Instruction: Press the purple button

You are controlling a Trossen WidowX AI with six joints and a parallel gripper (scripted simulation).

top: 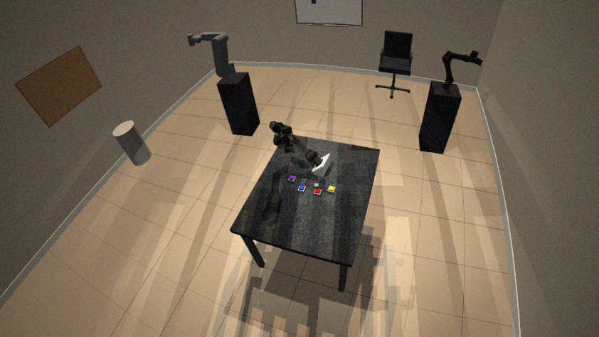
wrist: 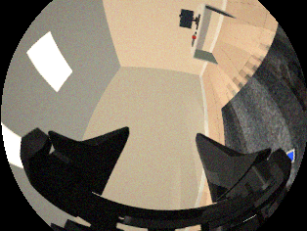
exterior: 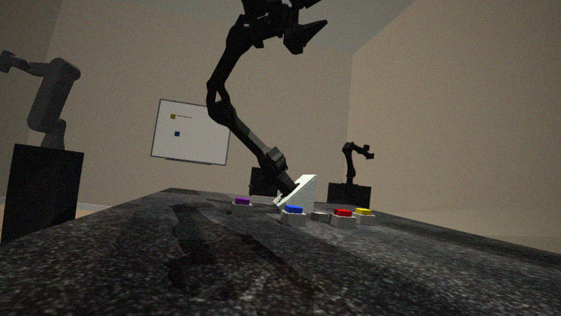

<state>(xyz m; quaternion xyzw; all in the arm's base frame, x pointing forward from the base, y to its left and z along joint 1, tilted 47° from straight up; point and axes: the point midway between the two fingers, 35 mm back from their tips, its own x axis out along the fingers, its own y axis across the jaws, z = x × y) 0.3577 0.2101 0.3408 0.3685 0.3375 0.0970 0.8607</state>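
My gripper tip is 480 mm above the purple button, 140 mm past it and 110 mm to the left of it. The rest, counted from my gripper tip: blue button: 480 mm below, 60 mm behind, 10 mm to the right; red button: 480 mm below, 120 mm to the left, 50 mm behind; yellow button: 480 mm below, 220 mm to the left, 90 mm behind.
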